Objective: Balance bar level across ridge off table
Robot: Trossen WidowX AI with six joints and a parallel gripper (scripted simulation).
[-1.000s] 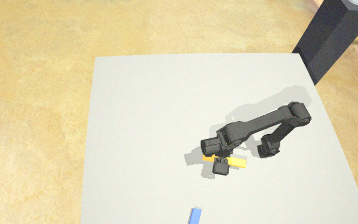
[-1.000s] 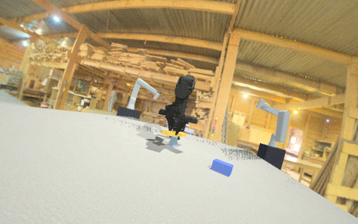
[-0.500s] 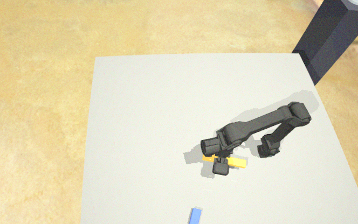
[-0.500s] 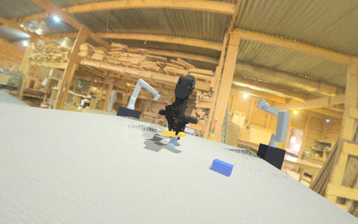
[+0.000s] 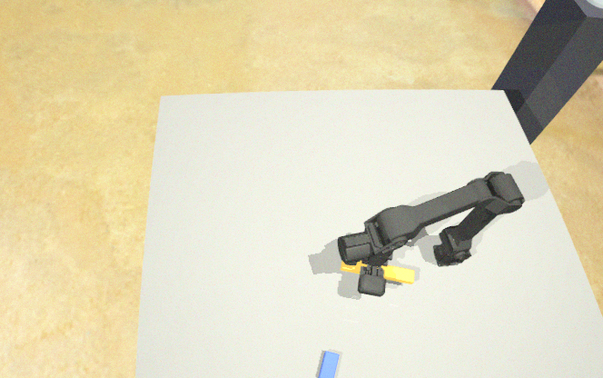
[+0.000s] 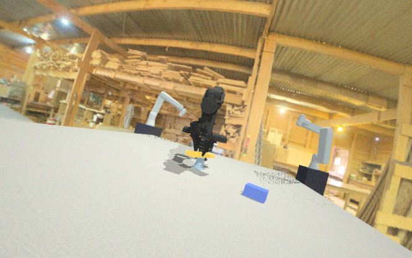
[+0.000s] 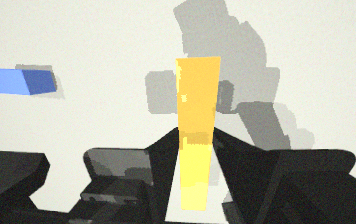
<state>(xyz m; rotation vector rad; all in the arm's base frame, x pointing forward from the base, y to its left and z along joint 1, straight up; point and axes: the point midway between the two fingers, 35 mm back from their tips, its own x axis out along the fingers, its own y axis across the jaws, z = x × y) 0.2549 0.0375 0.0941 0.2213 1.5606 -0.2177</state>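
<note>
The bar lies 30 mm behind my gripper tip and 10 mm to the left of it. From my gripper tip the other things lie so: blue block: 130 mm ahead, 230 mm to the left, 40 mm below.
</note>
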